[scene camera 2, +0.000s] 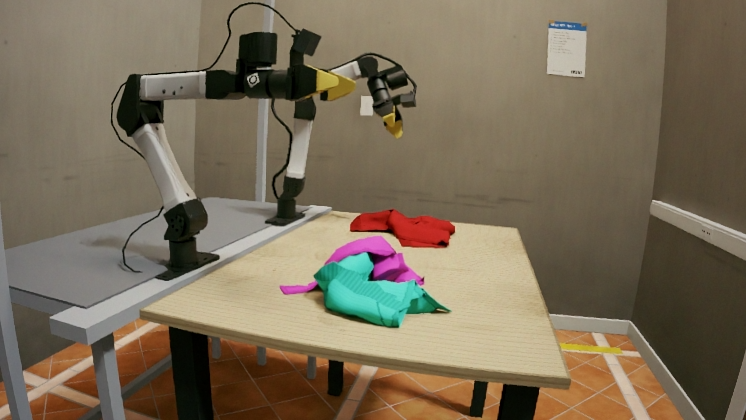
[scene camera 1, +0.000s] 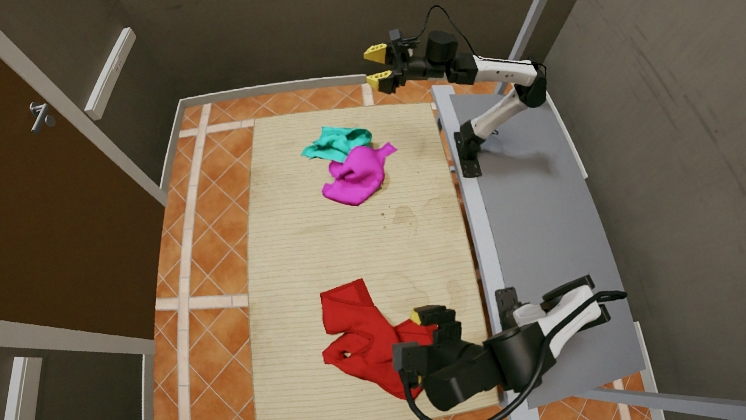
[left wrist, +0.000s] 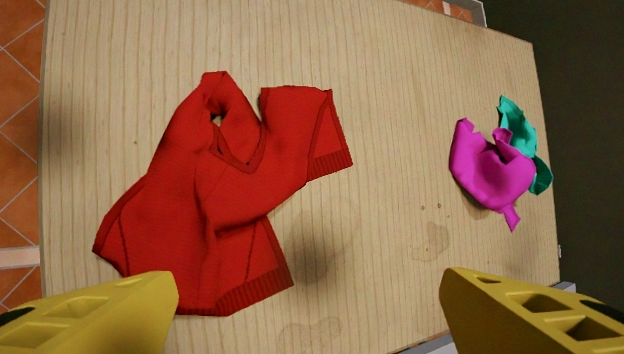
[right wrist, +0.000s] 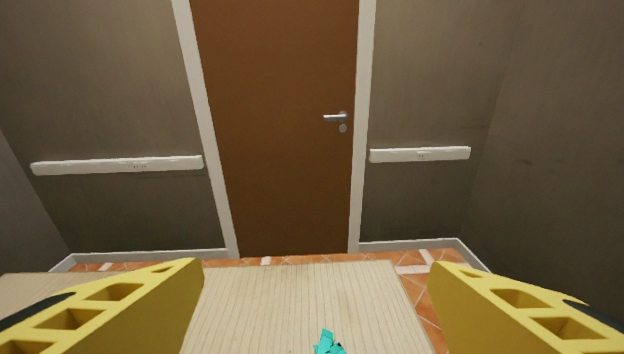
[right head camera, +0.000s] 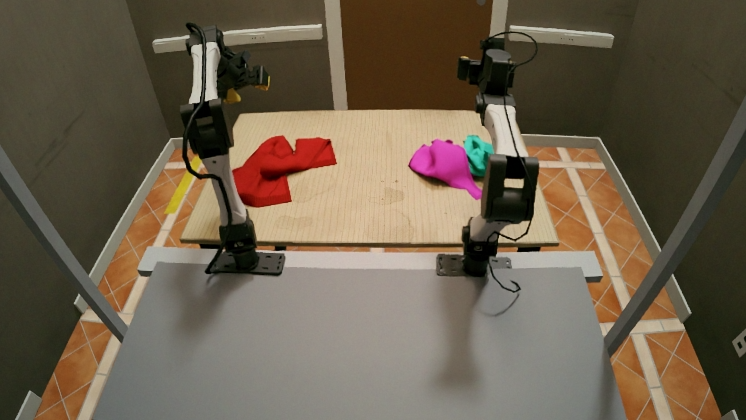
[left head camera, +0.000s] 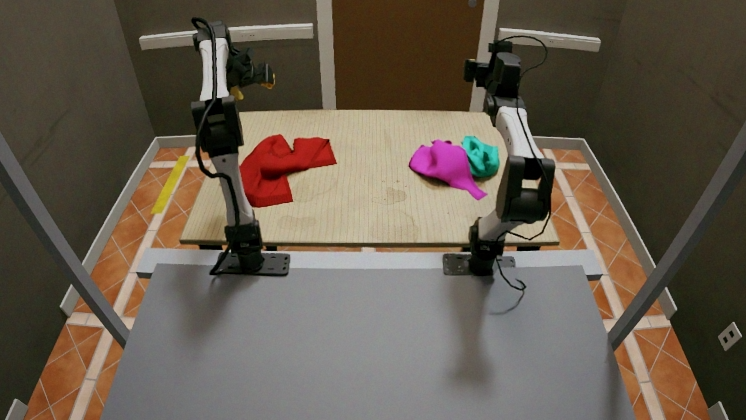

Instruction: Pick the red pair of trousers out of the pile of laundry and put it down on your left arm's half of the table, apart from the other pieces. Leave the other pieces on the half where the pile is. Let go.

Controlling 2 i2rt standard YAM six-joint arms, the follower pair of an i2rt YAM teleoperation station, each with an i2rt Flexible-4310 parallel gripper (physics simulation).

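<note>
The red trousers (left head camera: 271, 166) (right head camera: 271, 166) (scene camera 1: 365, 333) (scene camera 2: 412, 229) (left wrist: 200, 200) lie loosely folded on the table's left half in the head views, apart from the other pieces. A magenta piece (left head camera: 443, 161) (right head camera: 443, 161) (scene camera 1: 360, 177) (left wrist: 492, 172) lies on the other half, touching a teal piece (left head camera: 481, 156) (scene camera 1: 339, 143) (scene camera 2: 360, 300) (left wrist: 520, 130) (right wrist: 327, 345). My left gripper (left head camera: 252, 87) (scene camera 2: 394, 126) (left wrist: 308, 284) is open and empty, high above the table near the trousers. My right gripper (scene camera 1: 368, 67) (scene camera 2: 341, 89) (right wrist: 314, 270) is open and empty, raised high.
The wooden table (left head camera: 365, 219) (scene camera 2: 495, 333) stands in front of the grey mounting rail (left head camera: 365, 259). A wide stretch of table top separates the trousers from the magenta piece. A brown door (left head camera: 407, 52) (right wrist: 280, 125) is in the wall behind the table.
</note>
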